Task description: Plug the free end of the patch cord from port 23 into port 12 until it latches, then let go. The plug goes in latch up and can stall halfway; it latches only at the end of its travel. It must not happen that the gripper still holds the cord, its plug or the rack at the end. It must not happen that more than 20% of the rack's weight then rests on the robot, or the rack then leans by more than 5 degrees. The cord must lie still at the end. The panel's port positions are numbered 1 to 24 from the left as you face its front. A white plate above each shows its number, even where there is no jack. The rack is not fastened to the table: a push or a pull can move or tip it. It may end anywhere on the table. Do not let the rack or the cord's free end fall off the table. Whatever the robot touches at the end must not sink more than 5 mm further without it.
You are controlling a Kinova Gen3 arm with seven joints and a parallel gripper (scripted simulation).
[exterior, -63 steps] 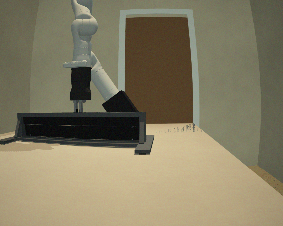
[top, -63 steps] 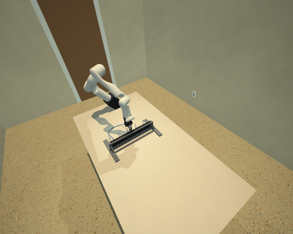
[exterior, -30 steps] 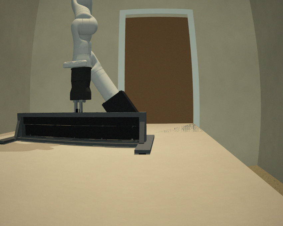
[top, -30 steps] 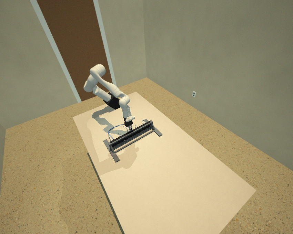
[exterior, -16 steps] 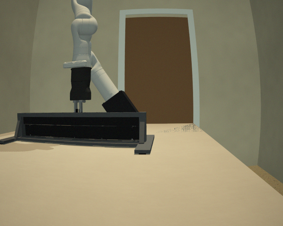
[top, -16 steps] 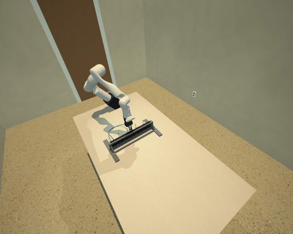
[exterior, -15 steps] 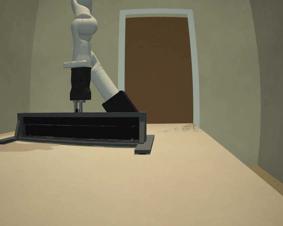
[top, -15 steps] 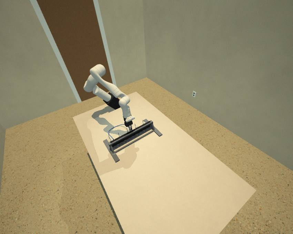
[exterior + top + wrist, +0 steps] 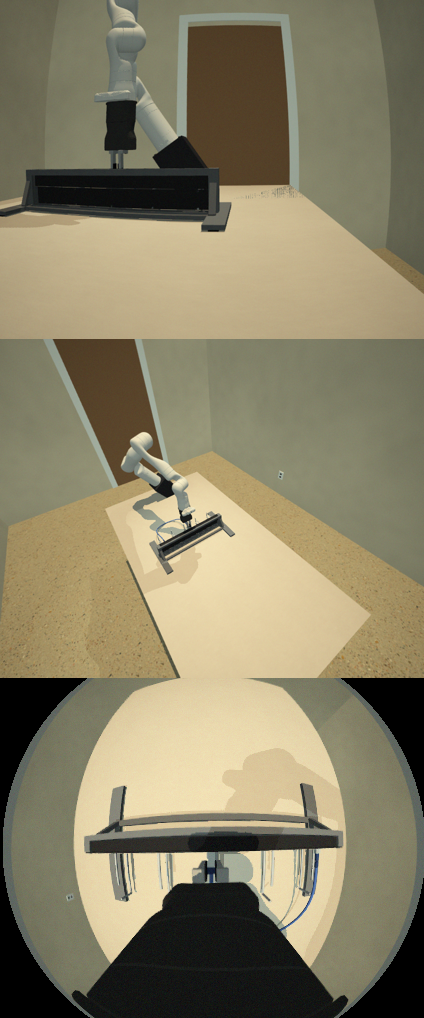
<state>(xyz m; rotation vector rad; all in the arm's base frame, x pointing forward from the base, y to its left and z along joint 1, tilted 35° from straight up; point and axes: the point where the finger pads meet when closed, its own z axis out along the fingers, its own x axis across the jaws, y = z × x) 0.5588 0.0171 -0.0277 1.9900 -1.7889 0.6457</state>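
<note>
Now: hand 1 cm short of the plug and 1 cm above it.
</note>
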